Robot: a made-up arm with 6 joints. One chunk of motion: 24 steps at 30 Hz.
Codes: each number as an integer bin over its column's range. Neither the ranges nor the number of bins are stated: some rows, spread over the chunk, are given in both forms.
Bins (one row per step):
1: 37 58 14 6 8 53
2: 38 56 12 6 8 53
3: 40 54 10 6 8 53
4: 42 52 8 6 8 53
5: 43 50 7 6 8 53
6: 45 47 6 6 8 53
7: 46 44 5 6 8 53
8: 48 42 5 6 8 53
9: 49 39 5 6 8 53
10: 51 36 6 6 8 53
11: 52 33 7 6 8 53
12: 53 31 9 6 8 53
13: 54 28 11 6 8 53
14: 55 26 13 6 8 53
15: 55 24 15 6 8 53
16: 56 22 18 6 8 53
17: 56 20 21 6 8 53
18: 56 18 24 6 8 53
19: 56 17 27 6 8 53
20: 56 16 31 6 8 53
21: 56 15 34 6 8 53
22: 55 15 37 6 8 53
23: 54 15 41 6 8 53
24: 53 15 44 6 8 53
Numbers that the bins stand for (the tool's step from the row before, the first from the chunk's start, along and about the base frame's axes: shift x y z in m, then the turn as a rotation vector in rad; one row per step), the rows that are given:
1: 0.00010 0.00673 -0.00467 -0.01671 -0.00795 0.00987
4: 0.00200 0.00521 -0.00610 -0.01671 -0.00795 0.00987
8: 0.00429 0.00267 -0.00681 -0.01671 -0.00795 0.00987
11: 0.00581 0.00038 -0.00633 -0.01671 -0.00795 0.00987
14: 0.00695 -0.00140 -0.00490 -0.01671 -0.00795 0.00987
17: 0.00733 -0.00292 -0.00300 -0.01671 -0.00795 0.00987
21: 0.00733 -0.00419 0.00010 -0.01671 -0.00795 0.00987
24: 0.00619 -0.00419 0.00248 -0.01671 -0.00795 0.00987
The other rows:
2: 0.00048 0.00622 -0.00514 -0.01671 -0.00795 0.00987
3: 0.00124 0.00571 -0.00562 -0.01671 -0.00795 0.00987
5: 0.00238 0.00470 -0.00633 -0.01671 -0.00795 0.00987
6: 0.00314 0.00394 -0.00657 -0.01671 -0.00795 0.00987
7: 0.00352 0.00317 -0.00681 -0.01671 -0.00795 0.00987
9: 0.00467 0.00190 -0.00681 -0.01671 -0.00795 0.00987
10: 0.00543 0.00114 -0.00657 -0.01671 -0.00795 0.00987
12: 0.00619 -0.00013 -0.00586 -0.01671 -0.00795 0.00987
13: 0.00657 -0.00089 -0.00538 -0.01671 -0.00795 0.00987
15: 0.00695 -0.00190 -0.00443 -0.01671 -0.00795 0.00987
16: 0.00733 -0.00241 -0.00371 -0.01671 -0.00795 0.00987
18: 0.00733 -0.00343 -0.00229 -0.01671 -0.00795 0.00987
19: 0.00733 -0.00368 -0.00157 -0.01671 -0.00795 0.00987
20: 0.00733 -0.00394 -0.00062 -0.01671 -0.00795 0.00987
22: 0.00695 -0.00419 0.00081 -0.01671 -0.00795 0.00987
23: 0.00657 -0.00419 0.00176 -0.01671 -0.00795 0.00987

